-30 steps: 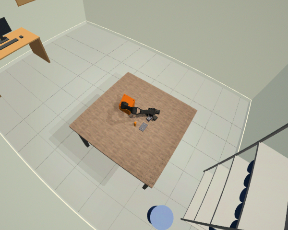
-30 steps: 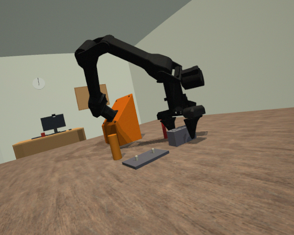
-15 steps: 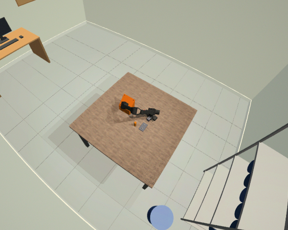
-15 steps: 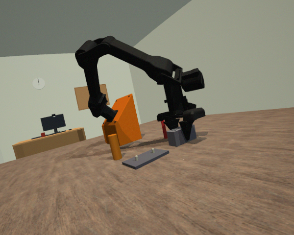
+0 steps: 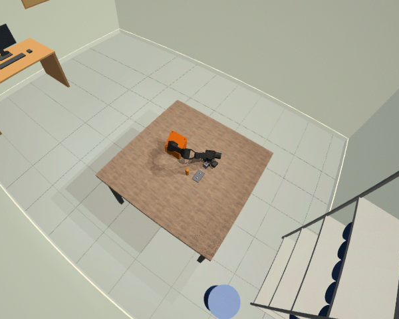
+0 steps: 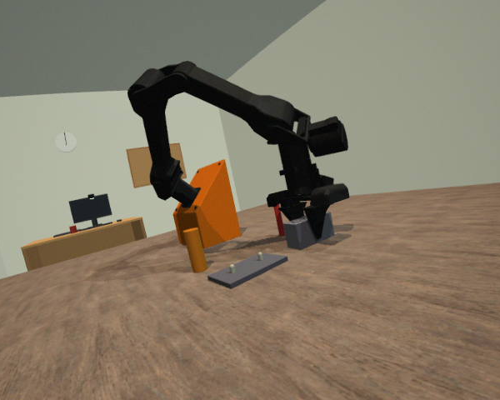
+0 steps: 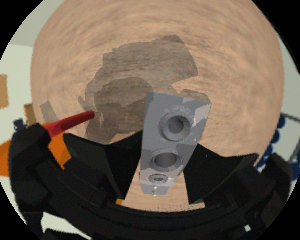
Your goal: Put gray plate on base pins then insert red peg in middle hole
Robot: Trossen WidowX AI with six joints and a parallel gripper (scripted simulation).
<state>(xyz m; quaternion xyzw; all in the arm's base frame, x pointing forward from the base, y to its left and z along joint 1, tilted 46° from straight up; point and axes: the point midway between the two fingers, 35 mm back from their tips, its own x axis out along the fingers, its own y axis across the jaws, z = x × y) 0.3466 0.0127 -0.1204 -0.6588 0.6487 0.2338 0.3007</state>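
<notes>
Now: gripper tip 16 cm to the left of the flat base. From my gripper tip the other things lie so: red peg 12 cm behind, 2 cm to the left, 3 cm above; then gray plate 3 cm above; then orange cylinder 10 cm behind, 21 cm to the right, 3 cm above.
</notes>
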